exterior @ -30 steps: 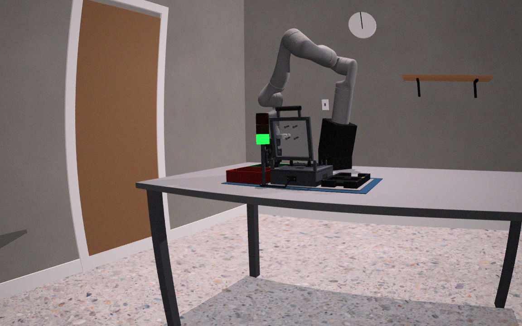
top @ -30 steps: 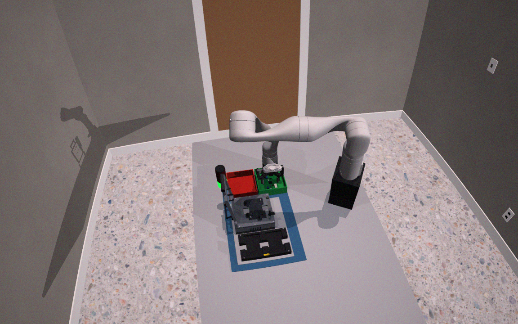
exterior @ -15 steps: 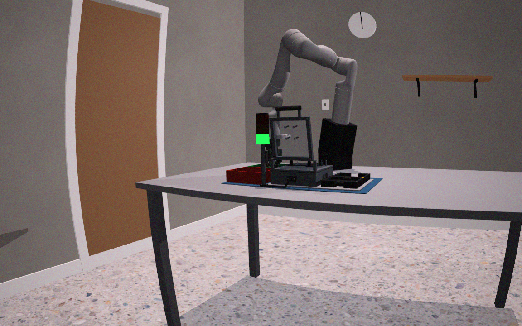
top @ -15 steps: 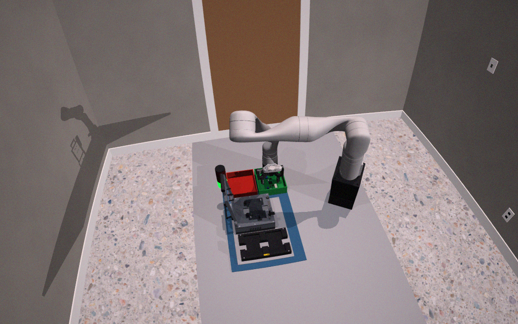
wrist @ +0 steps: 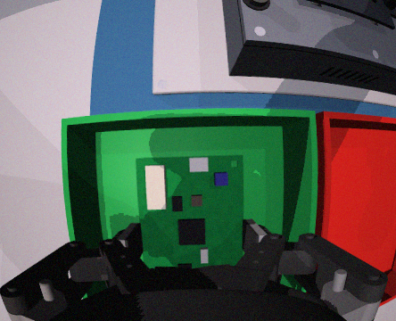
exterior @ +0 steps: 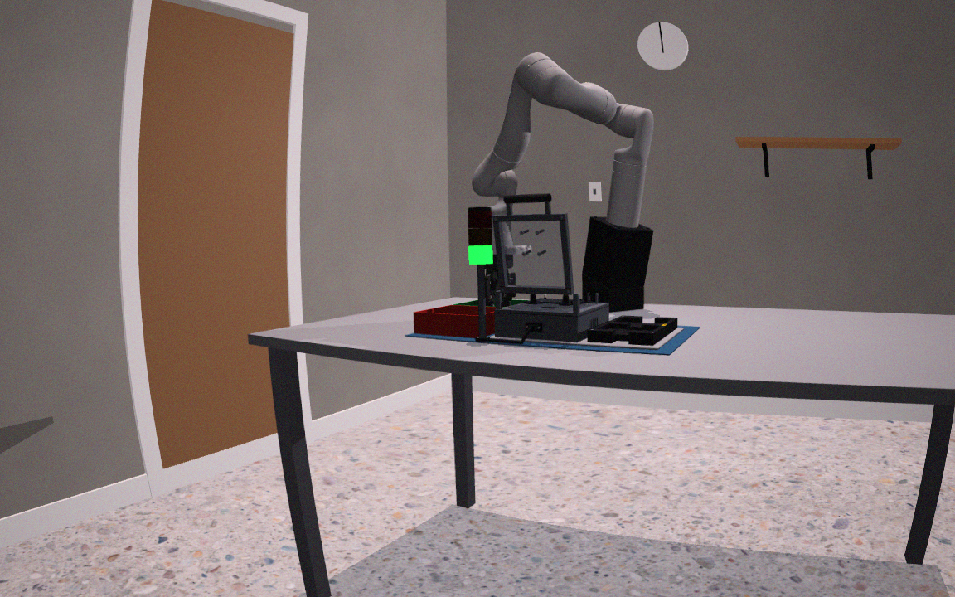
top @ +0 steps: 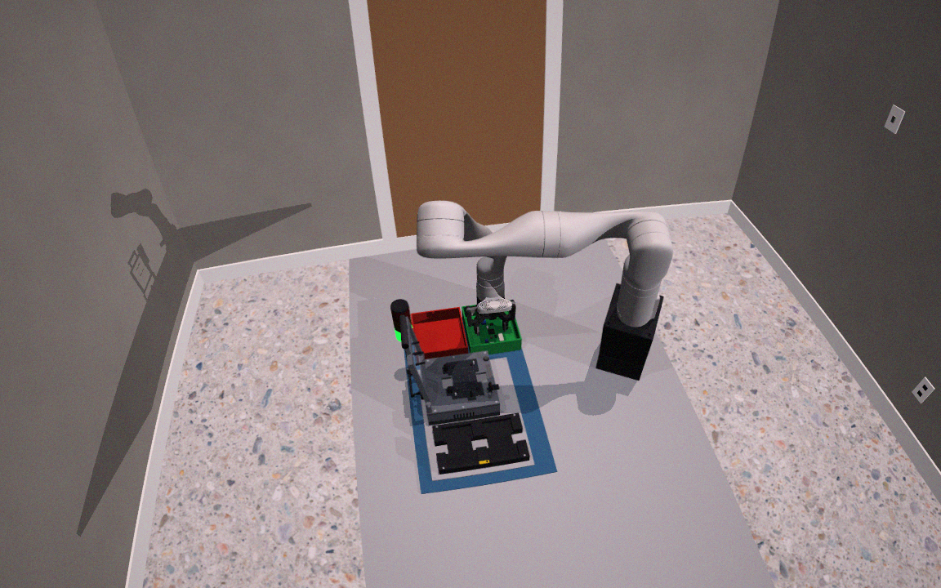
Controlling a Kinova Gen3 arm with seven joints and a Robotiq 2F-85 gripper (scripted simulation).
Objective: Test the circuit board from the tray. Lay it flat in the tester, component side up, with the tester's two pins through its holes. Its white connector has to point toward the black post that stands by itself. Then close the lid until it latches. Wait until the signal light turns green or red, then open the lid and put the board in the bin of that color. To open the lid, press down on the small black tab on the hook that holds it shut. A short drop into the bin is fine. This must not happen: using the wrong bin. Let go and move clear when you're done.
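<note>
My hand is right at the green bin. From my hand the other things lie so: red bin: 150 mm ahead, 20 mm to the left; then latch hook: 20 mm ahead, 260 mm to the left, 70 mm above; then green circuit board: 10 mm below.
</note>
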